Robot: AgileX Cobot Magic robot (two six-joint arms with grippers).
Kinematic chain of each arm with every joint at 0, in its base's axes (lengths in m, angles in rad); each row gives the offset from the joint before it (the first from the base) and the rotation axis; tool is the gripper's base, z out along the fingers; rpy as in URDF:
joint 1: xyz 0 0 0.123 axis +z
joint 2: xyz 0 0 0 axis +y
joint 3: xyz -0.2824 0 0.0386 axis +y
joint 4: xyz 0.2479 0 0.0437 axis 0.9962 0 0.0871
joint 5: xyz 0 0 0 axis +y
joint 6: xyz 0.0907 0 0.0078 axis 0.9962 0 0.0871
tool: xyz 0 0 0 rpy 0 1.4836 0
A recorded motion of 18 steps. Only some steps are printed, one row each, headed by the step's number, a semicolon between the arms.
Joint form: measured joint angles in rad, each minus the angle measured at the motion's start. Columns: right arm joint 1, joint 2, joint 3, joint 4, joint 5, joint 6; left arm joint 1, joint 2, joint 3, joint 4, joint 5, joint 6.
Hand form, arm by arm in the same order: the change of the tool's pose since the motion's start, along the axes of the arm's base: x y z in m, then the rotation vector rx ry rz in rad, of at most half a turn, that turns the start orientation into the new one. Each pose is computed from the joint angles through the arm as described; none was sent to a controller.
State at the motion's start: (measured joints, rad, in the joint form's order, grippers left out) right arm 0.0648 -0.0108 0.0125 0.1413 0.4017 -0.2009; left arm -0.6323 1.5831 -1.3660 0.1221 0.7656 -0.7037
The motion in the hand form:
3: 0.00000 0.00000 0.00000 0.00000 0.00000 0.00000; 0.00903 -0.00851 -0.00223 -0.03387 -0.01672 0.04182
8: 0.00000 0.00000 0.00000 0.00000 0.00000 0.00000; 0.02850 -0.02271 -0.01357 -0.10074 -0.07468 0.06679
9: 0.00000 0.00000 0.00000 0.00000 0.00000 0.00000; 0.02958 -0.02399 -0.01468 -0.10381 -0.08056 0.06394
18: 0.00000 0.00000 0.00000 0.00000 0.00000 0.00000; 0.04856 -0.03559 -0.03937 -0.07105 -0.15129 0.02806
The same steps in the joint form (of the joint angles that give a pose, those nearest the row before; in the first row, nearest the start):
3: 0.0000 0.0000 0.0000 0.0000 0.0000 0.0000; -0.0090 0.0372 -0.0281 0.0338 -0.0356 -0.0787
8: 0.0000 0.0000 0.0000 0.0000 0.0000 0.0000; -0.0095 0.1073 -0.0500 0.0706 -0.1646 -0.1527
9: 0.0000 0.0000 0.0000 0.0000 0.0000 0.0000; -0.0104 0.1121 -0.0499 0.0735 -0.1760 -0.1541
18: 0.0000 0.0000 0.0000 0.0000 0.0000 0.0000; -0.0113 0.1955 -0.0500 0.1798 -0.2940 -0.1882

